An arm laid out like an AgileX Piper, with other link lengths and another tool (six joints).
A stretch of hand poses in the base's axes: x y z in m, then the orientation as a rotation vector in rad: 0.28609 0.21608 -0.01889 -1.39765 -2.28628 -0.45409; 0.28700 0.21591 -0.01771 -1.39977 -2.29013 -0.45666; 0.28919 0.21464 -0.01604 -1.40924 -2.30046 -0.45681; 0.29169 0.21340 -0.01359 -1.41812 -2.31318 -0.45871; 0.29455 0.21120 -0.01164 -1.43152 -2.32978 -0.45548; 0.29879 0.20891 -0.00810 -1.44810 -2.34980 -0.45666; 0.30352 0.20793 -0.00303 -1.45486 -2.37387 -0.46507; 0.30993 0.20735 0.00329 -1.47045 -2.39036 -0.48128; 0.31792 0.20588 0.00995 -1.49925 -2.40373 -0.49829; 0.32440 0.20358 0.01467 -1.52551 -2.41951 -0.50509; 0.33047 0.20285 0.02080 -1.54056 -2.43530 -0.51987
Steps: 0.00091 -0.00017 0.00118 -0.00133 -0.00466 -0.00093; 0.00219 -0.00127 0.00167 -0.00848 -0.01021 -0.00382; 0.00250 -0.00124 0.00245 -0.00852 -0.01270 -0.00314; 0.00286 -0.00220 0.00195 -0.01469 -0.01431 -0.00437; 0.00424 -0.00229 0.00354 -0.01524 -0.01985 -0.00630; 0.00473 -0.00098 0.00507 -0.01009 -0.02368 0.00006; 0.00641 -0.00058 0.00632 -0.00551 -0.02420 -0.00856; 0.00799 -0.00147 0.00666 -0.00820 -0.02595 -0.01791; 0.00648 -0.00230 0.00472 -0.01369 -0.02209 -0.01434; 0.00607 -0.00073 0.00613 -0.00618 -0.02286 -0.00783
